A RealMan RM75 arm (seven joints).
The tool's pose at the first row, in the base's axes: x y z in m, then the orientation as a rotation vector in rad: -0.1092, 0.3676, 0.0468, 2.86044, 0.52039, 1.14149
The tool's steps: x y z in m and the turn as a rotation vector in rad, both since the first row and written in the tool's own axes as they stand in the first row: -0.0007, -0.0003, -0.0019, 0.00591, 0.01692, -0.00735; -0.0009, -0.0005, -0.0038, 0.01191, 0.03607, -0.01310; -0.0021, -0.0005, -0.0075, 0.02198, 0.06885, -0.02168; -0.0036, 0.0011, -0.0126, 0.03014, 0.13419, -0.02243; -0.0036, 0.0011, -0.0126, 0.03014, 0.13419, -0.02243; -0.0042, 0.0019, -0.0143, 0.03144, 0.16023, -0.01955; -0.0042, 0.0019, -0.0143, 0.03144, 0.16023, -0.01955; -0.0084, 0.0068, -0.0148, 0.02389, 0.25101, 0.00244; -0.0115, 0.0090, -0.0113, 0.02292, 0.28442, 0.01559; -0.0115, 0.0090, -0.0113, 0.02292, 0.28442, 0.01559; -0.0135, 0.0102, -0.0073, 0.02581, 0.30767, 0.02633
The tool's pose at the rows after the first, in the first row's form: -0.1110, 0.3675, 0.0477, 2.85382, 0.53543, 1.16604; -0.1125, 0.3674, 0.0489, 2.84695, 0.54843, 1.19414; -0.1158, 0.3666, 0.0508, -2.82504, -0.56679, -1.23803; -0.1198, 0.3641, 0.0538, -2.76678, -0.56929, -1.32005; -0.1198, 0.3641, 0.0538, -2.76678, -0.56929, -1.32005; -0.1211, 0.3630, 0.0547, -2.74436, -0.56461, -1.35295; -0.1211, 0.3630, 0.0547, -2.74436, -0.56461, -1.35295; -0.1228, 0.3570, 0.0530, -2.67203, -0.52525, -1.47121; -0.1219, 0.3543, 0.0487, -2.64251, -0.50394, -1.51159; -0.1219, 0.3543, 0.0487, -2.64251, -0.50394, -1.51159; -0.1202, 0.3530, 0.0446, -2.61884, -0.48828, -1.53653
